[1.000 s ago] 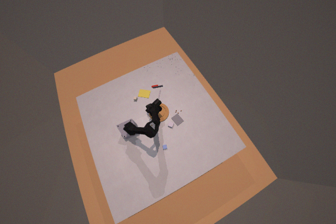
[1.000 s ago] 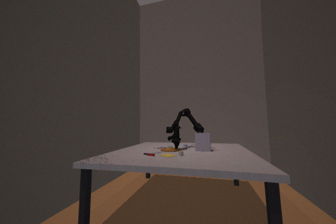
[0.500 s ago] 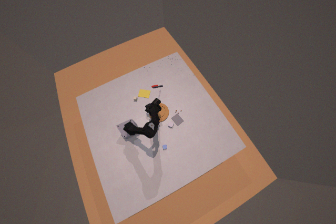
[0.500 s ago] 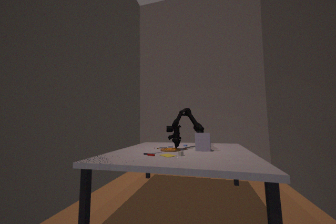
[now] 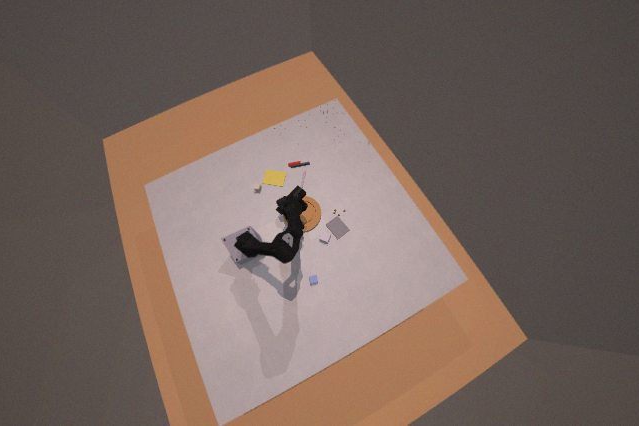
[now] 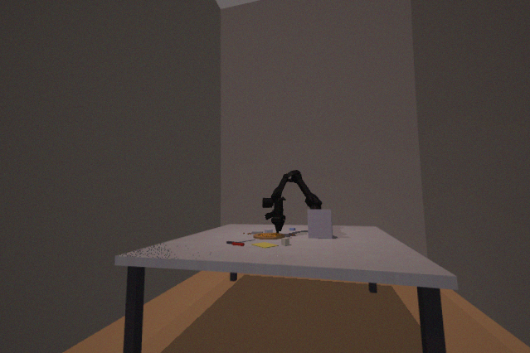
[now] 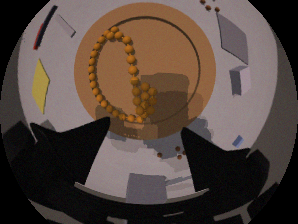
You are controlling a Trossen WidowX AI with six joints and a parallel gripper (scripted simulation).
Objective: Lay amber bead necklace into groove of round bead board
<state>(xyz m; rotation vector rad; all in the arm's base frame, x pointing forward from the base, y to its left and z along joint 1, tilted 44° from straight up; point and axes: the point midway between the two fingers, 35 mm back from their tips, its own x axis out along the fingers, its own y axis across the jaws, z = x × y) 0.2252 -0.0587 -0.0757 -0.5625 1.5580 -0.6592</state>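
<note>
Now: the round bead board 6 cm ahead of my gripper tip, 2 cm below it and 1 cm to the left of it. The rest, counted from my gripper tip: cream cube 27 cm to the left, 7 cm behind, 1 cm below; then thin grey bar 18 cm to the left, 16 cm ahead, 3 cm below; then grey square plate 18 cm ahead, 15 cm to the right, 3 cm below.
</note>
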